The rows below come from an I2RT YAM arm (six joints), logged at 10 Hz.
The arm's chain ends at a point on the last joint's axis. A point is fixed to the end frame.
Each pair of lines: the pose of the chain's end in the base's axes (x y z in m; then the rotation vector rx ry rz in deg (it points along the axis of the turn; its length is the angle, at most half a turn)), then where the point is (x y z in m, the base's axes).
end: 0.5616 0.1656 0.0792 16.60 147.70 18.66
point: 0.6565 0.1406 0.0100
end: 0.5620 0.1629 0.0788 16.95 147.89 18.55
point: 0.6565 0.1375 0.0092
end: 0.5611 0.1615 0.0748 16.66 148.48 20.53
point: 0.6552 0.1389 0.0037
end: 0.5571 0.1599 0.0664 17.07 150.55 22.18
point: 0.6487 0.1396 -0.0086
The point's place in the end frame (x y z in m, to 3 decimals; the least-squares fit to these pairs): -0.054 -0.030 0.103
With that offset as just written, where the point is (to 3 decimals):
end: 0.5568 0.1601 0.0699 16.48 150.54 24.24
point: 0.649 0.143 -0.006
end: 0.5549 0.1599 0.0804 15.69 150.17 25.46
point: 0.648 0.145 0.005
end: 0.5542 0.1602 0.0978 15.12 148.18 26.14
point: 0.649 0.146 0.026
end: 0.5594 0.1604 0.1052 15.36 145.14 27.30
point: 0.658 0.146 0.038
